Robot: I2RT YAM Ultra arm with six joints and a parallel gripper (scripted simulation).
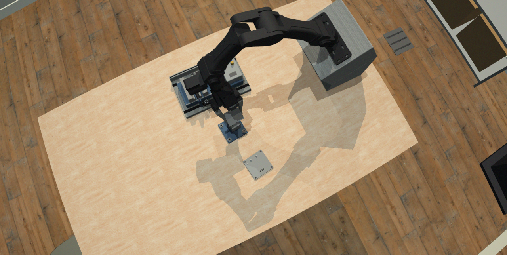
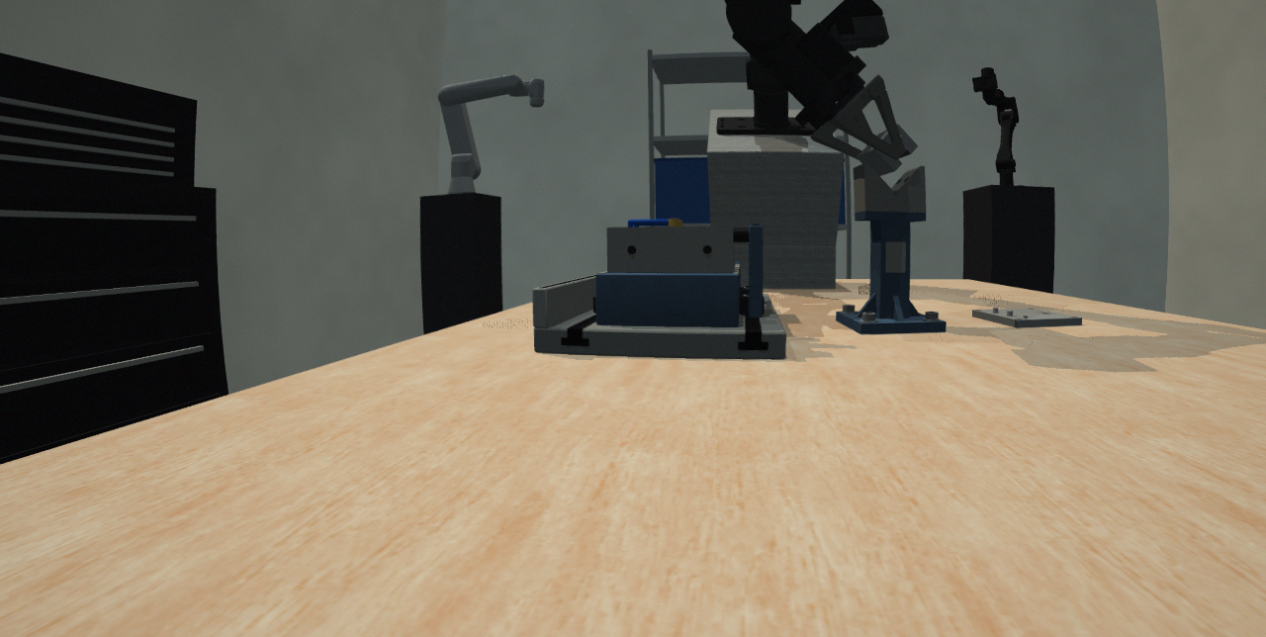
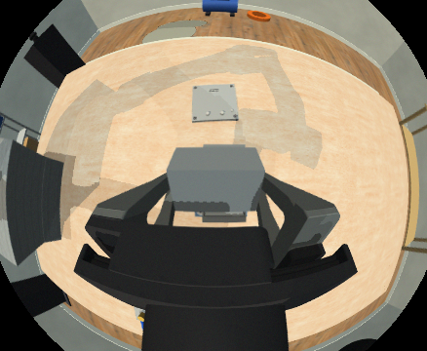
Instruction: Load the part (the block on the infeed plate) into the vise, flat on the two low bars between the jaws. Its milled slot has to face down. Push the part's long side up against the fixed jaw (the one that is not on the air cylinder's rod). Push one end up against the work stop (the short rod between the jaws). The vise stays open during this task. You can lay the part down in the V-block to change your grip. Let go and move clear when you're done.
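Right now the part is 1 cm to the left of my hand. The rest, counted from my hand: work stop rod (16 cm to the right, 9 cm below, 8 cm ahead); then air cylinder (21 cm to the right, 10 cm below, 8 cm behind); then vise (21 cm to the right, 14 cm below, 2 cm ahead).
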